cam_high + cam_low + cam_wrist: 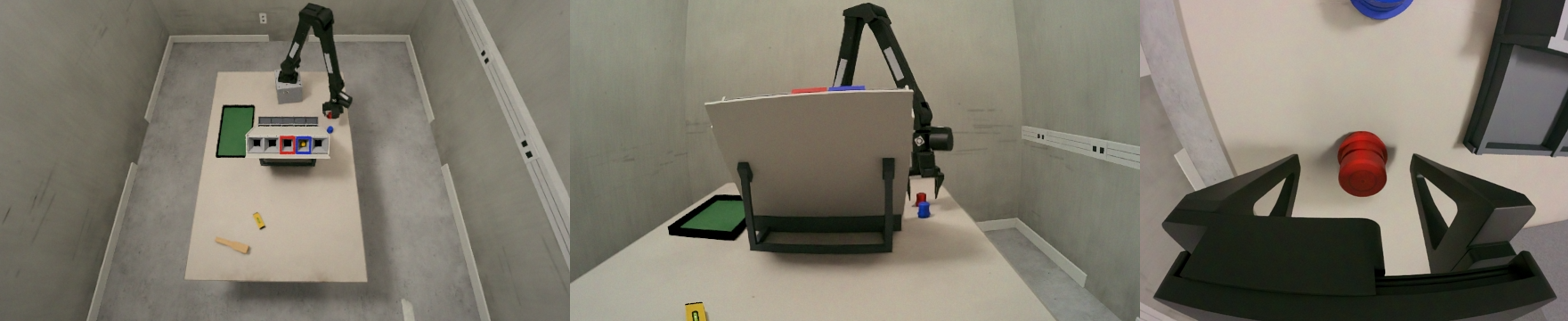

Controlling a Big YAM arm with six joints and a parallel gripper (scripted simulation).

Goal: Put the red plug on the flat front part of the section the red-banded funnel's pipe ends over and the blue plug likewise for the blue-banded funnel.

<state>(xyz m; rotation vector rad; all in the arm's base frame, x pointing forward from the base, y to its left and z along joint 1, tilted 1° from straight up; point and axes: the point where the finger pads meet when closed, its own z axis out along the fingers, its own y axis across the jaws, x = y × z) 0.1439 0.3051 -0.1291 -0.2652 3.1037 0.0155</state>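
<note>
My hand is 1 cm to the left of the red plug and 1 cm above it. From my hand the other things lie so: blue band (41 cm ahead, 14 cm to the right, 29 cm above); blue plug (11 cm ahead, 1 cm below); cover (27 cm ahead, 24 cm to the right, 18 cm above).
</note>
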